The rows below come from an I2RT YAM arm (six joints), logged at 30 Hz.
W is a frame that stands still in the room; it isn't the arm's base.
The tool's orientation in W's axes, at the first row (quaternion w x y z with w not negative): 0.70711, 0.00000, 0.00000, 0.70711
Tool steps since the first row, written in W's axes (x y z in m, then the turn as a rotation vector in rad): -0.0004, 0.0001, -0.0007, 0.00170, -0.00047, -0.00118; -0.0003, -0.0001, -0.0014, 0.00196, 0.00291, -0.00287; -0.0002, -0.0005, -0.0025, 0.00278, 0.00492, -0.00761; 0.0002, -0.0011, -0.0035, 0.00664, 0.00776, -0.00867; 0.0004, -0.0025, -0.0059, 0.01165, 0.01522, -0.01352; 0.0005, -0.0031, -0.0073, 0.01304, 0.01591, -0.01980; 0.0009, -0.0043, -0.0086, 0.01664, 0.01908, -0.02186; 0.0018, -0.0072, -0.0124, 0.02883, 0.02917, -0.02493; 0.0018, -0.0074, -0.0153, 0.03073, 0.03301, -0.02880; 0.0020, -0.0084, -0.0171, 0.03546, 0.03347, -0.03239; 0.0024, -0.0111, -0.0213, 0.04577, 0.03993, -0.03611
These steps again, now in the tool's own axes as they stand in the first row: 0.0001, 0.0004, -0.0007, -0.00047, -0.00170, -0.00118; -0.0001, 0.0003, -0.0014, 0.00291, -0.00196, -0.00287; -0.0005, 0.0002, -0.0025, 0.00492, -0.00278, -0.00761; -0.0011, -0.0002, -0.0035, 0.00776, -0.00664, -0.00867; -0.0025, -0.0004, -0.0059, 0.01522, -0.01165, -0.01352; -0.0031, -0.0005, -0.0073, 0.01591, -0.01304, -0.01980; -0.0043, -0.0009, -0.0086, 0.01908, -0.01664, -0.02186; -0.0072, -0.0018, -0.0124, 0.02917, -0.02883, -0.02493; -0.0074, -0.0018, -0.0153, 0.03301, -0.03073, -0.02880; -0.0084, -0.0020, -0.0171, 0.03347, -0.03546, -0.03239; -0.0111, -0.0024, -0.0213, 0.03993, -0.04577, -0.03611
